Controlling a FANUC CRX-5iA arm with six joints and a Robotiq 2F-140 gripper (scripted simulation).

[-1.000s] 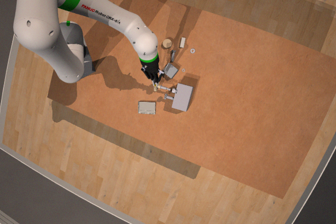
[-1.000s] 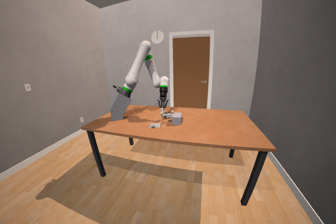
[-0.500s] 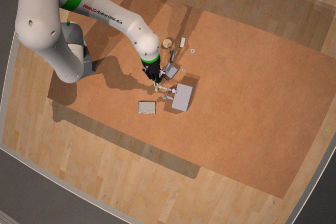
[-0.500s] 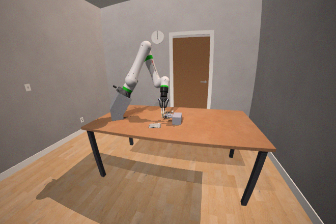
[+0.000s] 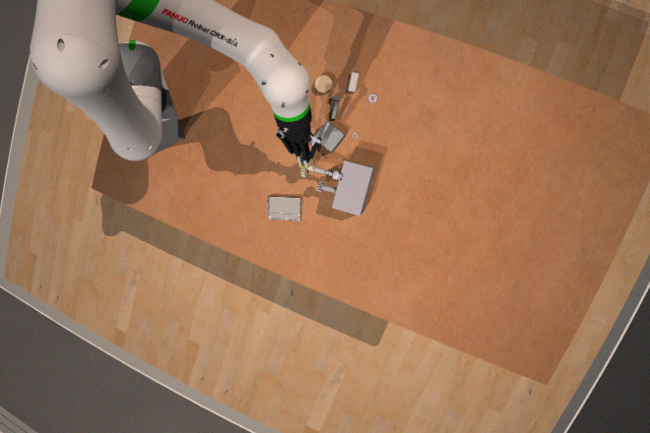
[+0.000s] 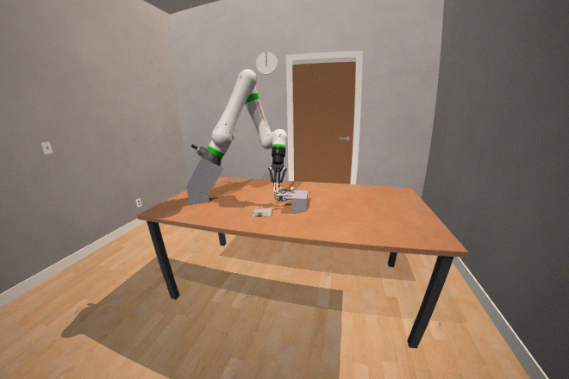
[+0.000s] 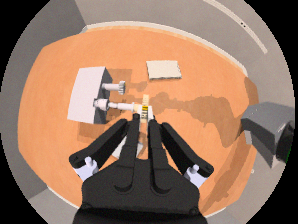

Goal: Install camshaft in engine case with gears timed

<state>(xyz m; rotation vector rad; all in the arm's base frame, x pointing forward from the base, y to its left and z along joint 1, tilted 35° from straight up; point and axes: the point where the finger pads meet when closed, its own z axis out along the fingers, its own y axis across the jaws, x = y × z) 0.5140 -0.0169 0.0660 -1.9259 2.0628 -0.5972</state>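
The crank gear lies 70 mm ahead of my hand, 60 mm to the right of it and 40 mm below it. Also, from my hand: grey block (30 mm ahead, 90 mm to the left, 90 mm below); flat grey plate (30 mm behind, 180 mm to the right, 100 mm below); bolt (190 mm to the left, 90 mm below).
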